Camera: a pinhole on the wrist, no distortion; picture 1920 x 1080 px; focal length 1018.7 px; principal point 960.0 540.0 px. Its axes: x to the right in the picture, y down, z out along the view. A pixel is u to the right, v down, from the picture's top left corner.
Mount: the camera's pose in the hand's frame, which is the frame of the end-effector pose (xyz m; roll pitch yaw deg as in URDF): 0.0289 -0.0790 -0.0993 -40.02 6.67 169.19
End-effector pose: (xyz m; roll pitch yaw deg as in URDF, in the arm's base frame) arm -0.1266 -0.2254 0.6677 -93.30 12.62 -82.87
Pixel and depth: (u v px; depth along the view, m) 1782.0 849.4 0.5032
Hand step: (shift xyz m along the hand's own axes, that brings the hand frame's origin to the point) -0.4826 -0.4299 0.1387
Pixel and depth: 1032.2 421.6 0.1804
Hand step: -0.0196 -0.1715 0.0498
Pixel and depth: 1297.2 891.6 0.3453
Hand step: -0.1628 -0.3614 0.0740
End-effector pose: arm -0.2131 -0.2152 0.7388 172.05 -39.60 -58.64
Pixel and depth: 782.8 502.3 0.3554
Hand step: 0.0162 -0.2990 0.1866
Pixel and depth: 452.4 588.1 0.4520
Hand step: 0.1531 -0.4153 0.2570
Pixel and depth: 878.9 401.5 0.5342
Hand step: -0.0356 -0.3598 0.3584
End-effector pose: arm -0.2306 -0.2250 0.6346 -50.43 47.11 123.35
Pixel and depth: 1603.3 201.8 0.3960
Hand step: -0.2882 -0.1752 0.2568
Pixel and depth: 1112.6 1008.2 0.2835
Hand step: -0.0806 -0.3453 0.0282
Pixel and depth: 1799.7 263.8 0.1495
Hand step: -0.1196 -0.1169 0.0260
